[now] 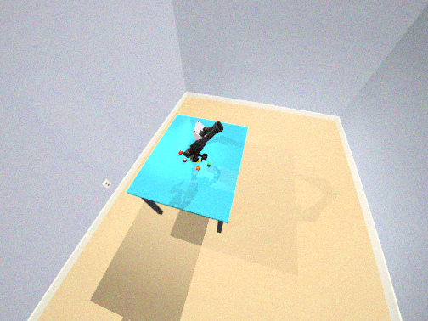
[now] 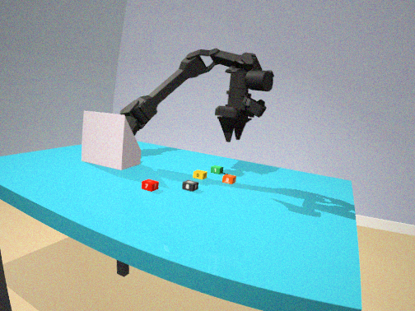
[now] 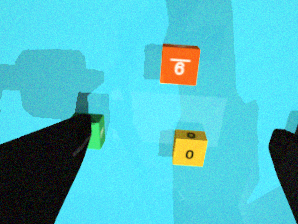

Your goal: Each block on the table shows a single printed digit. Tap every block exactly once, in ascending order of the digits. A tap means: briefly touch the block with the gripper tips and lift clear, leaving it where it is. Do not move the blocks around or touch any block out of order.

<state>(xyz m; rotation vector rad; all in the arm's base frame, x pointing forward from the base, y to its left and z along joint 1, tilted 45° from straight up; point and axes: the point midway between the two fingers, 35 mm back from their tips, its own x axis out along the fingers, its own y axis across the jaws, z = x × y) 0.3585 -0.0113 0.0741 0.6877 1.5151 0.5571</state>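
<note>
Right now my gripper tip is 110 mm above the yellow block, 90 mm past it and 20 mm to the left of it. Also, from my gripper tip: green block (110 mm below, 90 mm to the left, 70 mm behind); dark grey block (150 mm to the right, 110 mm below, 60 mm behind); orange block (110 mm below).
</note>
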